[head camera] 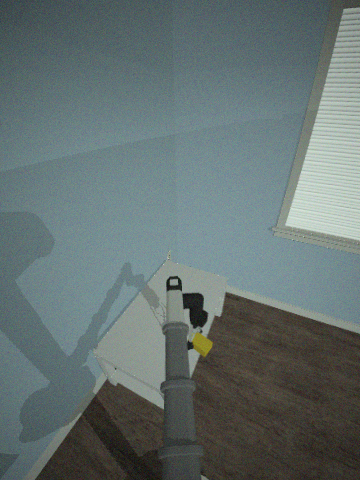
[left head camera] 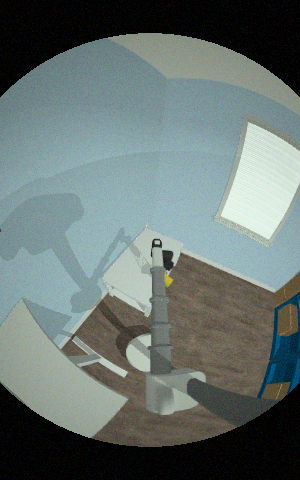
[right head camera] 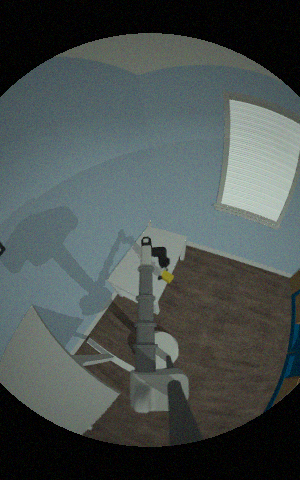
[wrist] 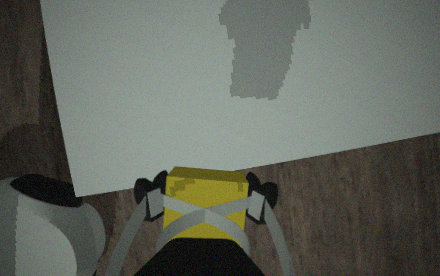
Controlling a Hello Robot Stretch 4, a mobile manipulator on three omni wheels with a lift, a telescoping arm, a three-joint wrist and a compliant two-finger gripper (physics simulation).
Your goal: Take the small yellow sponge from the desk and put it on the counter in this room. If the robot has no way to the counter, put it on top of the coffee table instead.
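Frame: origin at the robot's base, x right, y down, z ahead, level; metres.
Seen in the pictures: gripper, fingertip midpoint: [head camera: 194, 341] [right head camera: 162, 275] [wrist: 206, 187]; robot's base, link origin: [left head camera: 146, 351] [right head camera: 157, 348].
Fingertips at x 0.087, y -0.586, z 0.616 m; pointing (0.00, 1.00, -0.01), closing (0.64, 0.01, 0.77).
Note:
Offsets run from my fingertips to a thing's top centre. "spot": to the spot under its first point. Level surfaces: height alone.
The small yellow sponge {dy -0.045, dx +0.025, dz -0.022 m} [head camera: 203, 345] [left head camera: 169, 280] [right head camera: 167, 276] [wrist: 205, 220] is between the two fingertips of my gripper [wrist: 206, 187], which is shut on it. A low white table {dy +0.164 m} [head camera: 135, 332] [left head camera: 122, 277] [right head camera: 127, 272] [wrist: 150, 100], which looks like the coffee table, stands in the room corner. The sponge is held above table height; in the wrist view it overlaps the table's near edge, and in the head view its right-hand edge. The height gap is hard to tell. A large white tabletop {dy -0.336 m} [left head camera: 55, 370] [right head camera: 55, 375], probably the desk, is at lower left. I cannot make out a counter.
My base [left head camera: 137, 354] [right head camera: 167, 350] [wrist: 45, 245] stands on the wood floor near the low table. Blue walls meet behind the table. A window {spot: dy -0.771, dx +0.829, dz +0.640 m} [head camera: 325, 150] is on the right wall. A blue shelf unit [left head camera: 276, 340] with brown boxes stands at right. My arm [head camera: 177, 405] reaches over the table.

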